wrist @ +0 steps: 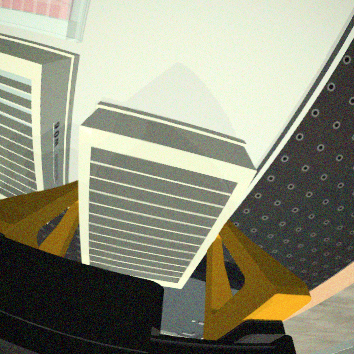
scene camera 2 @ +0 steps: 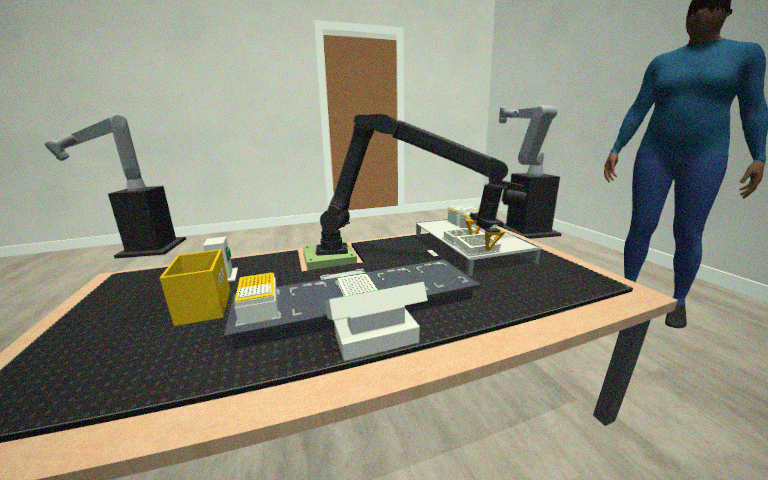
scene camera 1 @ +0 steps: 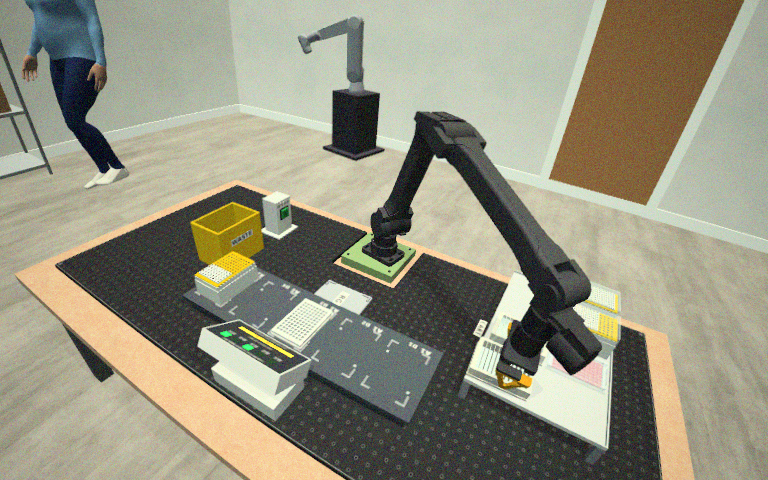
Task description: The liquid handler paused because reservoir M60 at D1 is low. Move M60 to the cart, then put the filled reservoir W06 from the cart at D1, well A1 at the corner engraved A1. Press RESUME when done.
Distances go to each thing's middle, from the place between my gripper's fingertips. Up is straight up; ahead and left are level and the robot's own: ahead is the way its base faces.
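Scene:
The pink plate (scene camera 1: 594, 376) has my gripper 13 cm beyond it, 12 cm to the right of it and 1 cm higher than it. As for the yellow bin (scene camera 2: 196, 288), that's 86 cm to the right of my hand, 10 cm ahead of it and 1 cm below it.

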